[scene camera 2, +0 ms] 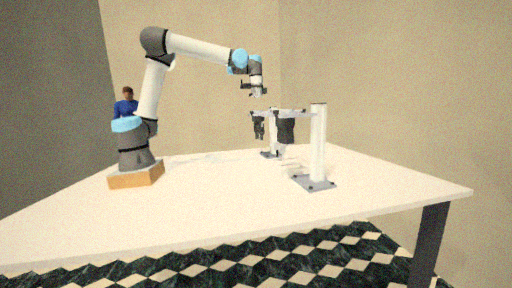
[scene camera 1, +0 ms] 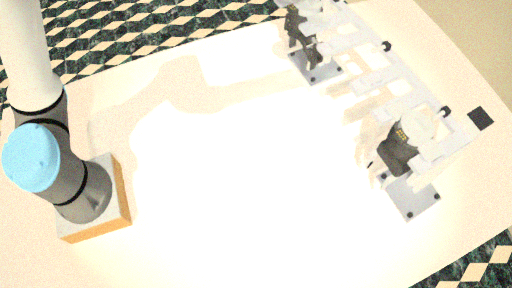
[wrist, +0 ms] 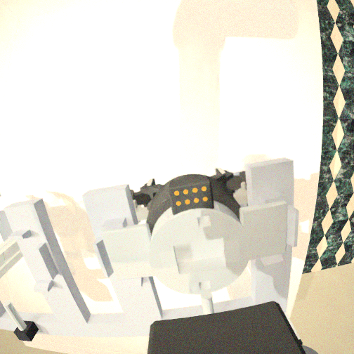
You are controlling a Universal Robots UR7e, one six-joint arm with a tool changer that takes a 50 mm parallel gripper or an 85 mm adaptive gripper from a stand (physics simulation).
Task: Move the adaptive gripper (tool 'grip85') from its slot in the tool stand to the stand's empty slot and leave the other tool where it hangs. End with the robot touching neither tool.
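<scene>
Adaptive gripper (wrist: 196,239) in sight.
</scene>
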